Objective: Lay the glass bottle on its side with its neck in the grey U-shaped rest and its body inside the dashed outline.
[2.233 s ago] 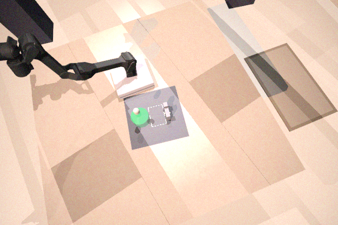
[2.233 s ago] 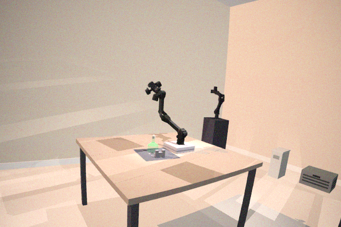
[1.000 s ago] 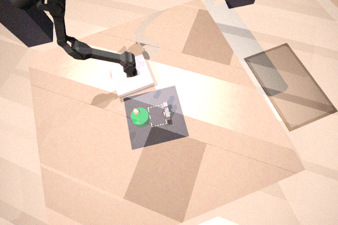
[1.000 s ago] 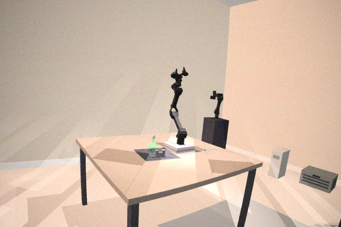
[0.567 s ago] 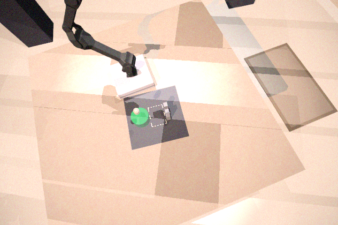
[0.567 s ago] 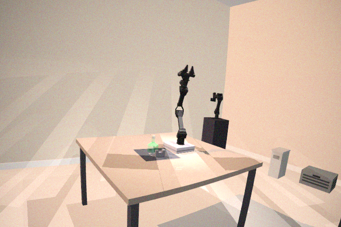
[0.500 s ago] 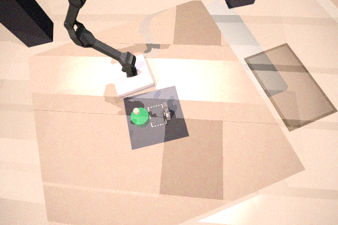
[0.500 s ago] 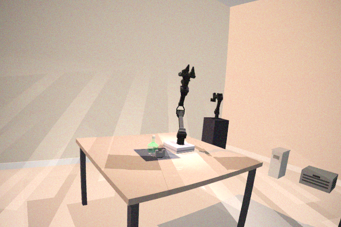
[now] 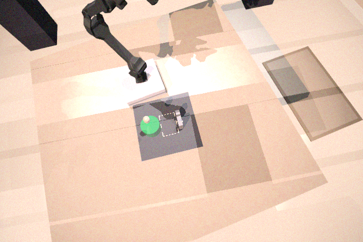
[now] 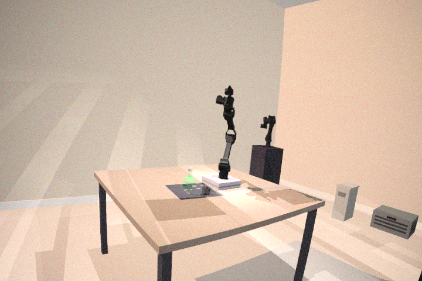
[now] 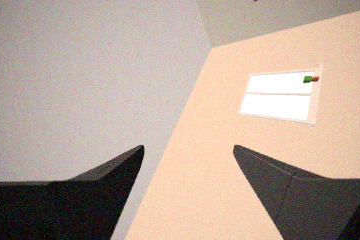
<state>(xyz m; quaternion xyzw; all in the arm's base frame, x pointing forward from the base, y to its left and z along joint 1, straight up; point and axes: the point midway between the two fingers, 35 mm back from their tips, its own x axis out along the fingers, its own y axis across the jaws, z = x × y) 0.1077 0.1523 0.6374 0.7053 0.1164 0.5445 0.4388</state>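
My gripper tip is 630 mm above the glass bottle, 170 mm to the left of it and 170 mm short of it. The rest, counted from my gripper tip: grey mat (710 mm below, 170 mm ahead, 90 mm to the right).
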